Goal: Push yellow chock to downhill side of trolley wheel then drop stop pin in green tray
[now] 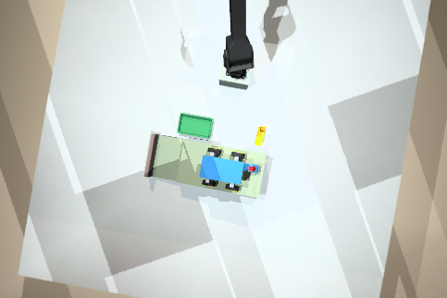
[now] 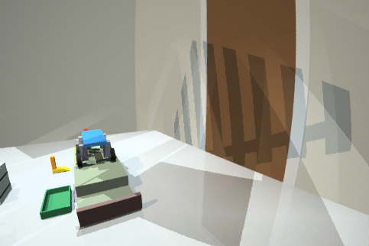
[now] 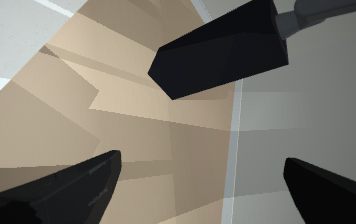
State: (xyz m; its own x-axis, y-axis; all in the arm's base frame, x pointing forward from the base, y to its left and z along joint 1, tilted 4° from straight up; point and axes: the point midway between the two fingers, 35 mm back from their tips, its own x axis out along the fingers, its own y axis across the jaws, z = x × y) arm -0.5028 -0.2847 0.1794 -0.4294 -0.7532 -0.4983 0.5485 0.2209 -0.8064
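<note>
My gripper tip is 72 cm short of the yellow chock, 42 cm to the right of it and 24 cm above it. Round my gripper tip: brown end board (86 cm ahead, 23 cm below, 6 cm to the left); then blue trolley (86 cm ahead, 31 cm to the left, 15 cm below); then green tray (73 cm ahead, 27 cm below, 19 cm to the left).
</note>
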